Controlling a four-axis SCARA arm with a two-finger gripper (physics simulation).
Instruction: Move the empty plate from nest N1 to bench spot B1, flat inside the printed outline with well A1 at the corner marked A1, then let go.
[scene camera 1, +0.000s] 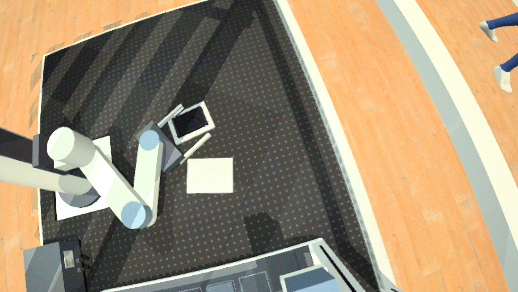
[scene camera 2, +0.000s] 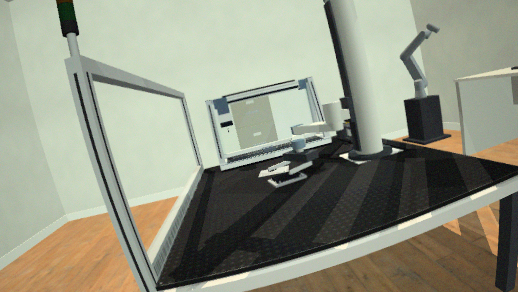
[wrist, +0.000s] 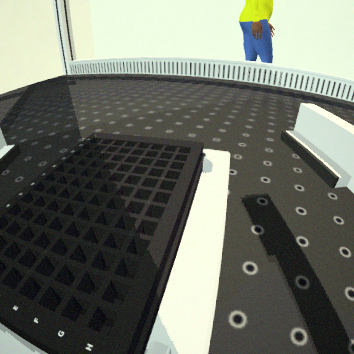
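Pixels of known places: gripper, fingertip midpoint: (scene camera 1: 195, 119) (scene camera 2: 278, 171) (wrist: 148, 121); arm's base, origin of the base link: (scene camera 1: 83, 177) (scene camera 2: 370, 154).
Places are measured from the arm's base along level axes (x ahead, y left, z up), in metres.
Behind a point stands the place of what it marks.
Observation:
The black plate (scene camera 1: 190, 123) @[x 0.509, y 0.077, z 0.036 m] (scene camera 2: 284, 177) @[x 0.520, y 0.119, z 0.039 m] (wrist: 100, 215) @[x 0.496, y 0.076, z 0.037 m] sits in the white nest (scene camera 1: 209, 116) @[x 0.585, y 0.089, z 0.025 m] (scene camera 2: 295, 182) (wrist: 200, 260) @[x 0.501, y 0.033, z 0.025 m]. The wrist view shows its open wells and the letters E, F, G, H along its near edge; well A1 cannot be made out. My gripper (scene camera 1: 196, 120) @[x 0.536, y 0.074, z 0.063 m] (scene camera 2: 280, 171) @[x 0.536, y 0.074, z 0.063 m] (wrist: 148, 121) @[x 0.536, y 0.074, z 0.063 m] is open, its two long white fingers apart on opposite sides of the plate and nest, touching neither as far as I can see. Their height against the plate is hard to tell. A white bench pad (scene camera 1: 210, 175) @[x 0.538, y -0.134, z 0.015 m] lies beside the nest; its printed outline and A1 mark cannot be read.
A framed deck machine (scene camera 1: 215, 275) @[x 0.483, y -0.473, z 0.062 m] (scene camera 2: 215, 135) @[x 0.833, y -0.509, z 0.262 m] stands at one bench side. A dark grey box (scene camera 1: 45, 267) @[x -0.106, y -0.328, z 0.128 m] is at a bench corner. The arm's column (scene camera 2: 364, 90) @[x 0.009, y 0.074, z 0.354 m] rises from the bench. Another robot's pedestal (scene camera 2: 424, 117) stands off the bench. A person (wrist: 258, 30) is beyond the edge.

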